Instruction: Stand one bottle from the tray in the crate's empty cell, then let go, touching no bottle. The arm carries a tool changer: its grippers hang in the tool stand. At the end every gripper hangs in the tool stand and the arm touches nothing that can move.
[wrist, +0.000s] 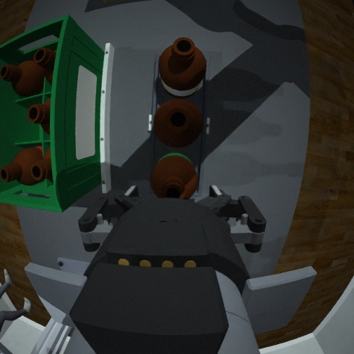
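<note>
The green crate (62, 125) stands at the left of the wrist view with several brown bottles in its cells. Its middle left cell shows no bottle. Three brown bottles stand in a row in the dark tray (194, 149): a far one (182, 67) with a white band, a middle one (178, 125), and a near one (173, 175) with a green band. My gripper (173, 192) is the adaptive one. It is open, its fingertips wide apart on either side of the near bottle's neck in this view. The gripper body hides what lies below. I cannot make out the tool stand.
A white strip (106, 120) with small dark dots runs between the crate and the tray. Small white brackets (150, 123) (208, 125) sit at the tray's long sides. Part of a pale ribbed object (52, 335) shows at the lower left. Wooden floor (327, 165) lies beyond the grey surface.
</note>
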